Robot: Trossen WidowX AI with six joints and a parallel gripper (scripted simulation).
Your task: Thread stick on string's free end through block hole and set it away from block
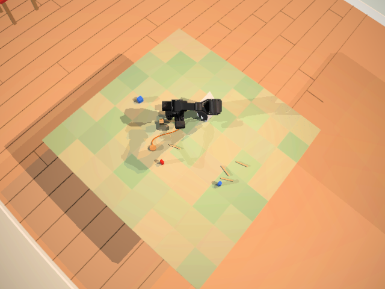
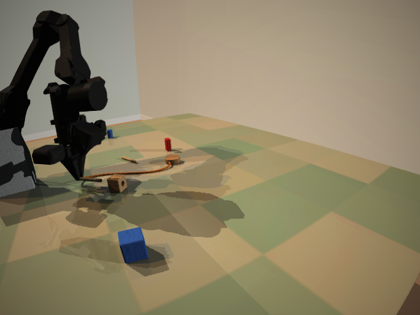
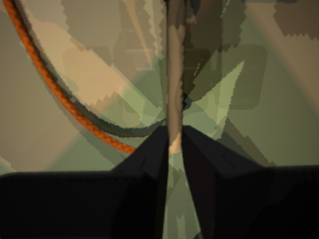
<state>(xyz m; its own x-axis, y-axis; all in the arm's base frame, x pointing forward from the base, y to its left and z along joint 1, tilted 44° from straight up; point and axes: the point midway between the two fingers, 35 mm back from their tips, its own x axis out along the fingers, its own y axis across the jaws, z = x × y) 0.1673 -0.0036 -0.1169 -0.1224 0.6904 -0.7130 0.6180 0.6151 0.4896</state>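
My gripper tip is now 80 mm short of the wooden block and 70 mm to the left of it. The rest, counted from my gripper tip: round wooden button 240 mm ahead, 30 mm to the left, 10 mm below; then blue cube 80 mm ahead, 290 mm to the right; then thin wooden stick 10 mm ahead, 10 mm to the right.
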